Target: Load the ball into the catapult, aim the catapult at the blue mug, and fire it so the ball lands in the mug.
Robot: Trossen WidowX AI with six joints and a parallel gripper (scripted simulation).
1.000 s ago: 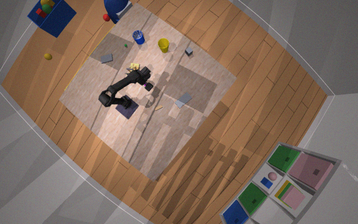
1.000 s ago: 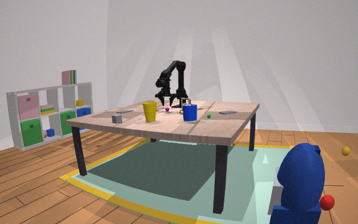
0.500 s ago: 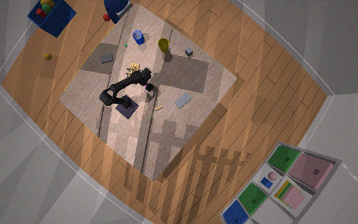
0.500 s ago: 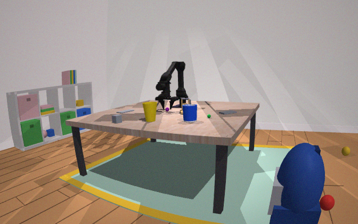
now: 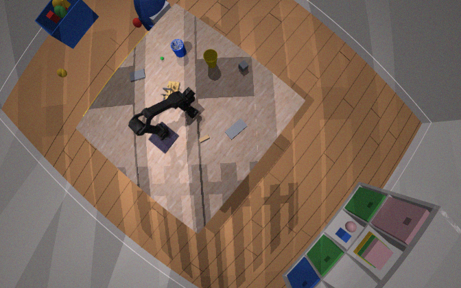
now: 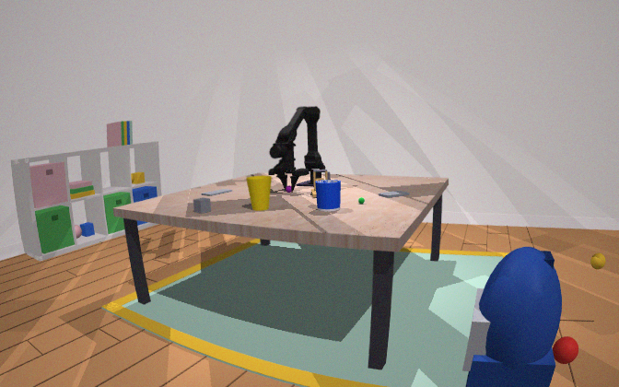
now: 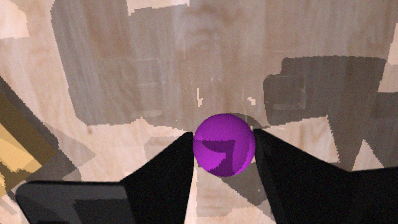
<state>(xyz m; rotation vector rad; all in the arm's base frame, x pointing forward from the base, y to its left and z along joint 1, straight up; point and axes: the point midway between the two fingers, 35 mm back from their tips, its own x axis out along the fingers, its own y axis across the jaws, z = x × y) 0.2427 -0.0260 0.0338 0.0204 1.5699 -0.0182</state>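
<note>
Right now my gripper tip is 160 mm to the right of the wooden catapult and 40 mm below it. From my gripper tip the other things lie so: small wooden block (220 mm to the right, 90 mm behind); purple ball (10 mm above); flat grey plate (360 mm to the right, 100 mm ahead).
</note>
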